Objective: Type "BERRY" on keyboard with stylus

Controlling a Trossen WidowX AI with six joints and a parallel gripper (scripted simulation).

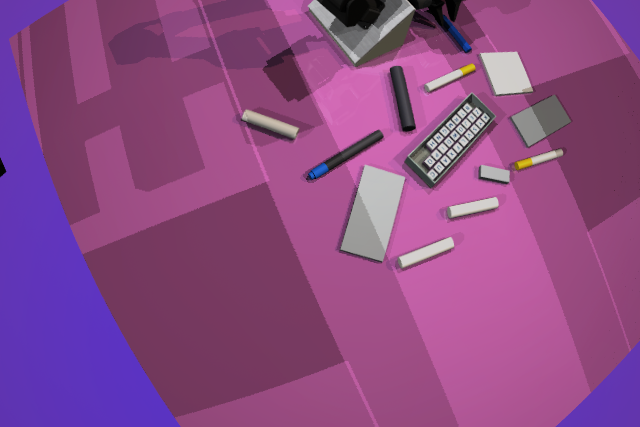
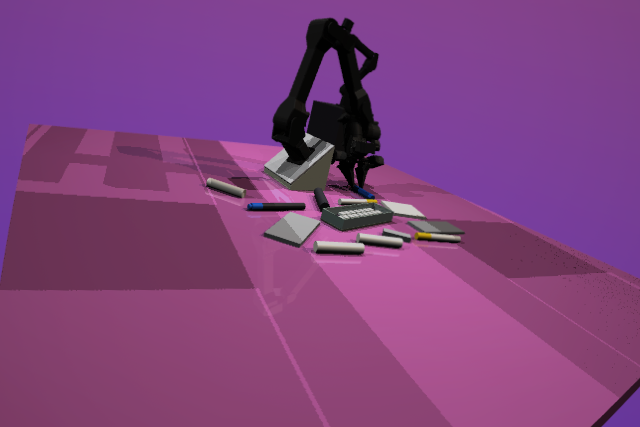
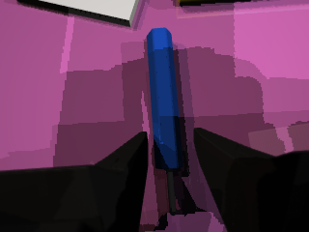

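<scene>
The blue stylus is 10 mm behind my gripper tip. Round my gripper tip: white pad 150 mm ahead, 30 mm to the left, 10 mm below; small grey block 280 mm ahead, 160 mm to the right, 10 mm below; blue-tipped black marker 90 mm ahead, 380 mm to the right.
</scene>
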